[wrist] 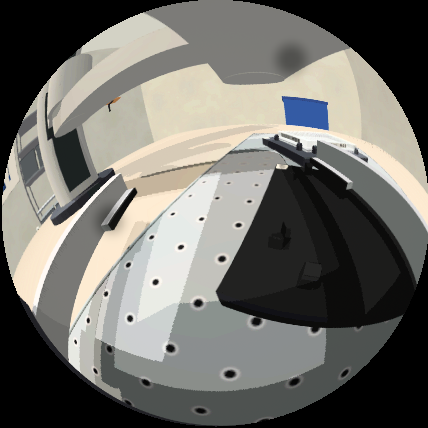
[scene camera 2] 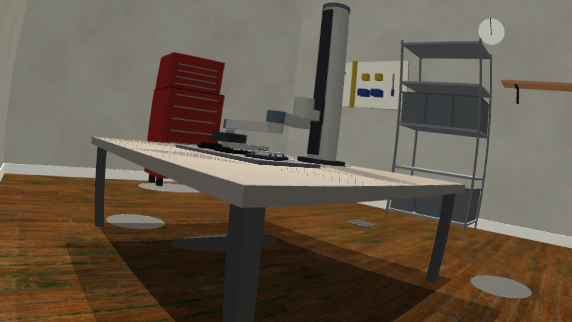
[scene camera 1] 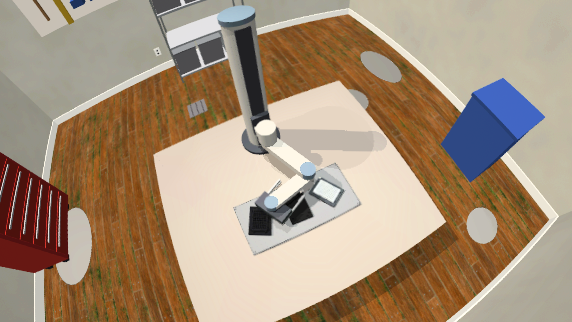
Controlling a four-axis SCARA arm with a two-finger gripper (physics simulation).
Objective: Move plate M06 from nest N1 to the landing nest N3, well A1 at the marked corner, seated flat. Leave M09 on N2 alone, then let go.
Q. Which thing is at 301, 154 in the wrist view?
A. A dark nest.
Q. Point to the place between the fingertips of the gripper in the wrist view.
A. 222, 158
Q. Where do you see a white well plate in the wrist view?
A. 307, 138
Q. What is the gripper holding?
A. Nothing.
